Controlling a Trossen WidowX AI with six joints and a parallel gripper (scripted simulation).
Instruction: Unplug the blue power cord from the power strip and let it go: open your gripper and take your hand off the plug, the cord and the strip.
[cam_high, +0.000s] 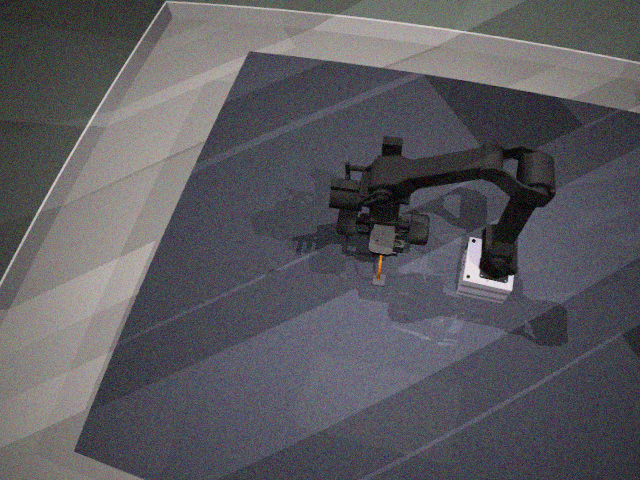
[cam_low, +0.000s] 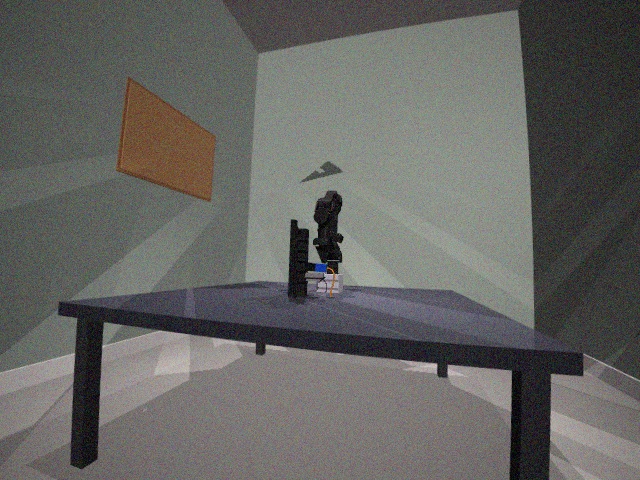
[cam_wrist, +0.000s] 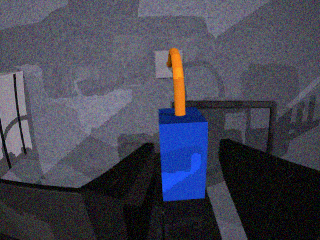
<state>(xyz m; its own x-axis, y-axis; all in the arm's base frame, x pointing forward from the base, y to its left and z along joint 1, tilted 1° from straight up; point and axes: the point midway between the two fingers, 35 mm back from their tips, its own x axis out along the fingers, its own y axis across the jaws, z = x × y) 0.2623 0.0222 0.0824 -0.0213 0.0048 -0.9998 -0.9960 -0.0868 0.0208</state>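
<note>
Right now the blue plug is 30 mm to the right of my gripper tip, 10 mm below it and 10 mm ahead of it.
</note>
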